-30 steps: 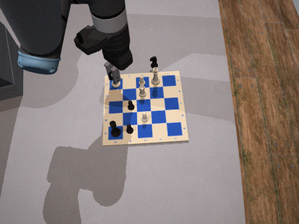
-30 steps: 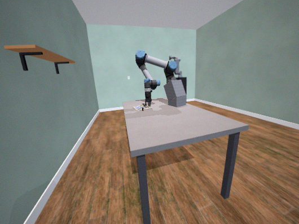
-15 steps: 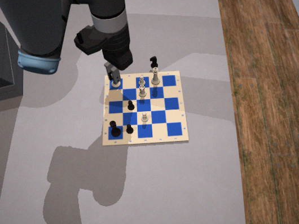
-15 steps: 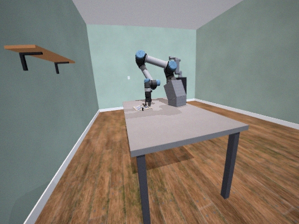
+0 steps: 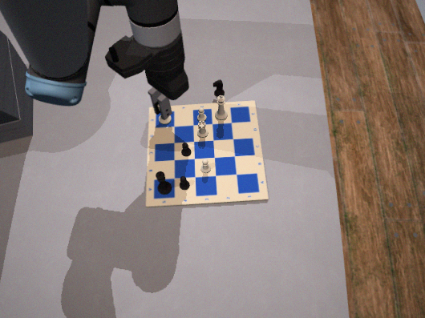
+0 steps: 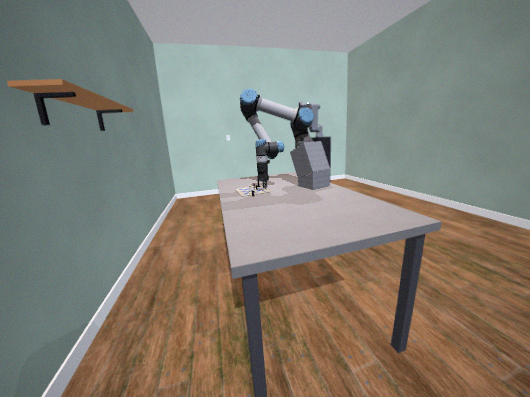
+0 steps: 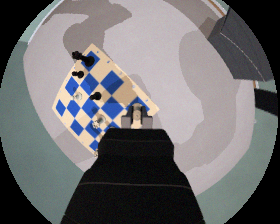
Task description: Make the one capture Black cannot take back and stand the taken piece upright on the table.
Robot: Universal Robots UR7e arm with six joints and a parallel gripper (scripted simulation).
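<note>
The rook lies 1 cm below my hand. Round my hand: chessboard 7 cm ahead, 8 cm to the right, 4 cm below; black knight 12 cm ahead, 6 cm to the left, 3 cm below; white king 11 cm ahead, 1 cm below.
</note>
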